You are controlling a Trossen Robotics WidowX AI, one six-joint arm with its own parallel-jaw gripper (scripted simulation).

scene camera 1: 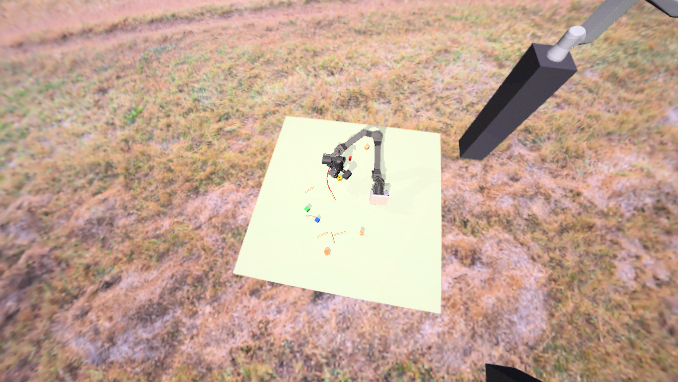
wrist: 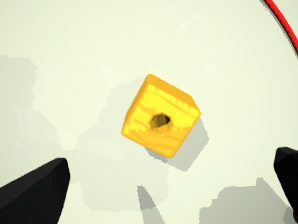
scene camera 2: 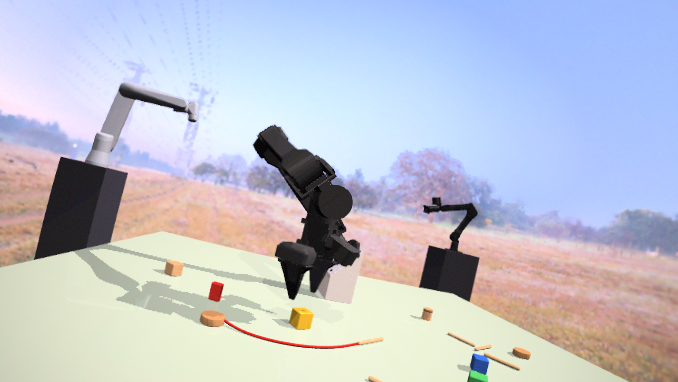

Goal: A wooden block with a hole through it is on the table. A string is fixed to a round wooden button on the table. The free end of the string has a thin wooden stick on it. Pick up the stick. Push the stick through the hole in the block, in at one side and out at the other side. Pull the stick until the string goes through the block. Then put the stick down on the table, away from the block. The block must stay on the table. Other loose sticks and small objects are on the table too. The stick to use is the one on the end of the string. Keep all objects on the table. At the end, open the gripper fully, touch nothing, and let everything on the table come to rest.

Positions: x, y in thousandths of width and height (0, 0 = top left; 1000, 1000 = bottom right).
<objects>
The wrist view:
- my gripper: 582, 734
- yellow block: 539, 520
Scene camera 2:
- my gripper: 446, 774
</objects>
